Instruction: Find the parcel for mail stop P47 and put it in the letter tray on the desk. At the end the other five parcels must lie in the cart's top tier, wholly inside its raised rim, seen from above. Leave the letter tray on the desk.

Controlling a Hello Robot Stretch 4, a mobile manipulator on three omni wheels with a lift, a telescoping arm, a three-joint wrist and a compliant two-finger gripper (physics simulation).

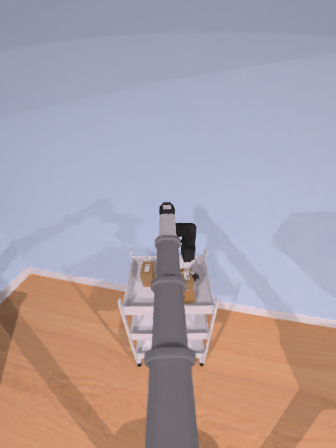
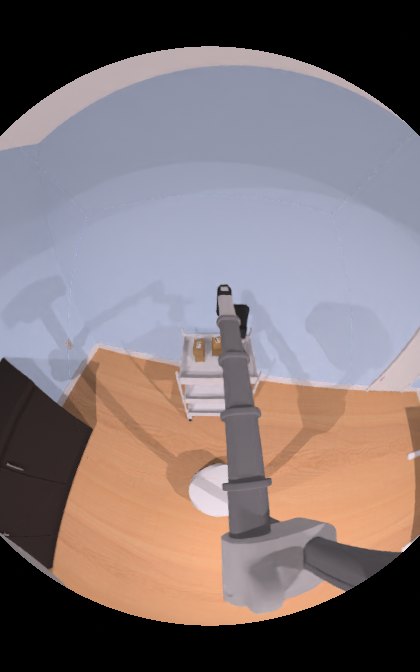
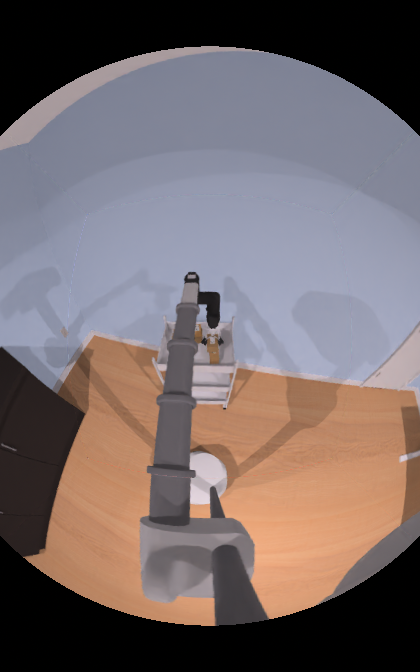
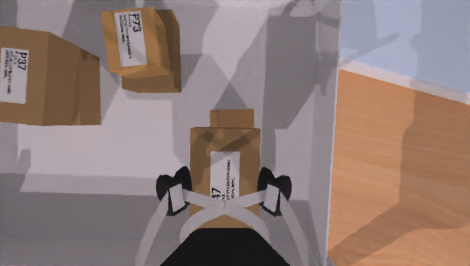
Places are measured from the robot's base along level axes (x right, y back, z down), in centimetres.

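Where they show: gripper, between the fingertips: (image 1: 186,280) (image 4: 224,182).
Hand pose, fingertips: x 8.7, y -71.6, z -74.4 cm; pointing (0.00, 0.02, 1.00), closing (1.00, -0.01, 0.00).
Observation:
Each offset is from my fingertips to the top centre of the thing. "pt": to the spot under its first point.
My gripper (image 4: 224,182) (image 3: 212,341) is shut on the parcel {dy -0.8, dx +0.0, dz -2.9 cm} (image 4: 200,150) whose label shows "47", with part of the code hidden by the fingers. It holds the parcel level, slightly above another brown box {dy -0.8, dx +1.0, dz +5.6 cm} (image 4: 232,118) (image 3: 214,356) (image 1: 189,295) at the right of the cart's top tier {pt dy +10.8, dx -24.6, dz +4.3 cm} (image 1: 135,306) (image 2: 200,374) (image 3: 210,368). Parcel P73 {dy -13.6, dx -9.4, dz +0.8 cm} (image 4: 135,40) (image 2: 216,346) and parcel P37 {dy -9.7, dx -20.4, dz +0.8 cm} (image 4: 37,75) (image 2: 199,352) sit to its left, each with a brown box {dy -14.0, dx -9.3, dz +5.8 cm} (image 4: 152,84) {dy -9.4, dx -20.0, dz +5.8 cm} (image 4: 90,95) showing beneath. The letter tray and desk cannot be made out.
The raised rim {pt dy -2.5, dx +12.2, dz +6.8 cm} (image 4: 322,150) is close at the gripper's right. The wall (image 1: 167,125) stands behind the cart. Dark furniture (image 2: 35,460) (image 3: 30,450) stands at left. A white round object (image 2: 210,490) (image 3: 207,477) is on the floor before the cart.

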